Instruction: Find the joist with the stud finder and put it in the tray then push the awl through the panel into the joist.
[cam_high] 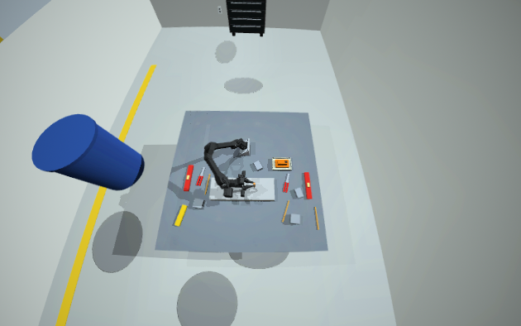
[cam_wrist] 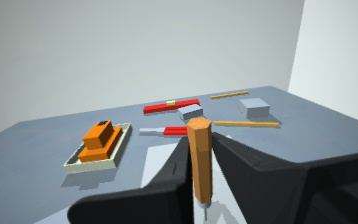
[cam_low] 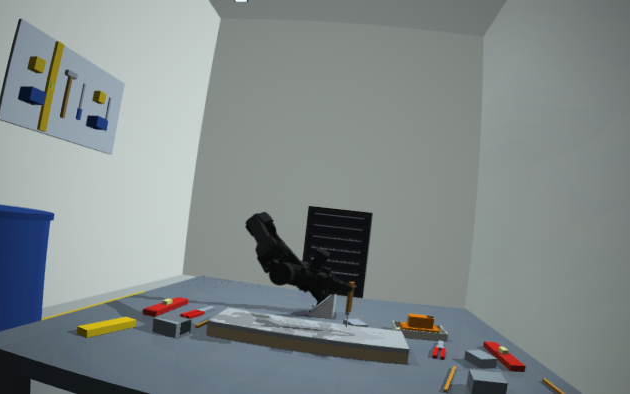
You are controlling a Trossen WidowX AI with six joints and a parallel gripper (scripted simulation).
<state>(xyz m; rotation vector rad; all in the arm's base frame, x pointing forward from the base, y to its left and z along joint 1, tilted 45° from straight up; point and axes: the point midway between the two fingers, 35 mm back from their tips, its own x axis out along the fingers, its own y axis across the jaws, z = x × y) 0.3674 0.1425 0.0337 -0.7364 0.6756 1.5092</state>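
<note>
Now: gripper tip 6 cm above the awl. The rest, counted from my gripper tip: tray (24 cm behind, 22 cm to the left, 15 cm below); orange stud finder (24 cm behind, 24 cm to the left, 11 cm below); yellow bar (24 cm ahead, 57 cm to the right, 15 cm below).
</note>
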